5 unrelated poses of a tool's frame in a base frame.
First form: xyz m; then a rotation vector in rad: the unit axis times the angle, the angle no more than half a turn.
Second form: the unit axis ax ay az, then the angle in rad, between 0 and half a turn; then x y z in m. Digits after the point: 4 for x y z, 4 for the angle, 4 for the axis.
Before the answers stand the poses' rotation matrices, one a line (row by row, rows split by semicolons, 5 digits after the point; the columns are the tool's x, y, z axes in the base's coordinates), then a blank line. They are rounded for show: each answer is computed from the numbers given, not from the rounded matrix.
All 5 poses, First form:
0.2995, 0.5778, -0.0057, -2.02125, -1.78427, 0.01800
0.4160, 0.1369, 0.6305, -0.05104, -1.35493, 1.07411
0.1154, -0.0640, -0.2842, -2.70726, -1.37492, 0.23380
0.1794, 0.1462, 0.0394, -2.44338, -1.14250, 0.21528
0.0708, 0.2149, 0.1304, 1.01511, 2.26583, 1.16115
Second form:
0.16675 0.94095 -0.29463; 0.94670 -0.06927 0.31457; 0.27559 -0.33139 -0.90235
-0.15731 -0.58635 -0.79464; 0.63989 0.55237 -0.53426; 0.75219 -0.59253 0.28831
0.58152 0.79347 -0.17955; 0.80822 -0.58865 0.01624; -0.09281 -0.15456 -0.98361
0.64803 0.69334 -0.31518; 0.76049 -0.56667 0.31707; 0.04123 -0.44516 -0.89450
-0.65734 0.42284 0.62378; 0.75330 0.39182 0.52822; -0.02106 0.81712 -0.57609

-0.7497, -0.6618, 0.0067, 2.6962, 0.2995, 0.5778, -0.0057
-0.0295, -0.7833, 0.6210, 1.7298, 0.4160, 0.1369, 0.6305
-0.8890, -0.4515, 0.0768, 3.0454, 0.1154, -0.0640, -0.2842
-0.9030, -0.4222, 0.0796, 2.7059, 0.1794, 0.1462, 0.0394
0.3704, 0.8267, 0.4236, 2.7409, 0.0708, 0.2149, 0.1304

